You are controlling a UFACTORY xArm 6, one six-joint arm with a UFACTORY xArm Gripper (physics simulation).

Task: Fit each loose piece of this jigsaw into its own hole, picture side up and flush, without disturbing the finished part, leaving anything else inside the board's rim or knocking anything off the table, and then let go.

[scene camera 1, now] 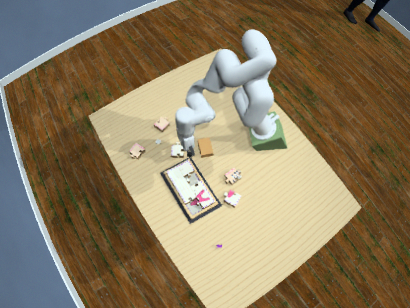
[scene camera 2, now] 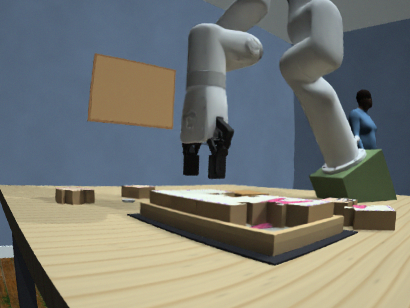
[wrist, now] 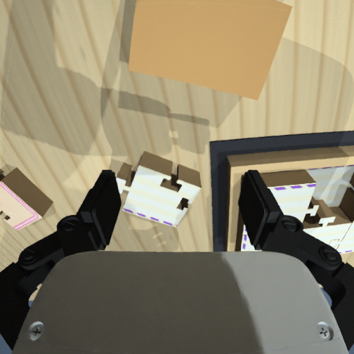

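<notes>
My gripper (scene camera 1: 190, 153) (scene camera 2: 204, 175) (wrist: 179, 186) is open and empty, above the table, with its fingers on either side of a white striped piece and the board's near end in the wrist view. The white piece (scene camera 1: 177, 150) (wrist: 155, 197) with a purple dashed edge lies picture side up beside the board (scene camera 1: 203, 212) (scene camera 2: 310, 231) (wrist: 300, 156). The board holds joined pieces, with gaps near its middle and at one corner. Two pinkish pieces, one (scene camera 1: 161, 124) (scene camera 2: 138, 191) (wrist: 17, 205) and another (scene camera 1: 136, 151) (scene camera 2: 75, 196), lie farther off. A pinkish piece (scene camera 1: 233, 175) and a white-and-pink piece (scene camera 1: 232, 198) (scene camera 2: 374, 219) lie across the board.
An orange-brown block (scene camera 1: 205, 147) (wrist: 210, 45) lies near the white piece and the board's end. A small grey disc (scene camera 1: 158, 142) (scene camera 2: 128, 201) lies between the far pieces. A small purple object (scene camera 1: 219, 246) lies beyond the board. The arm stands on a green base (scene camera 1: 270, 142) (scene camera 2: 357, 175).
</notes>
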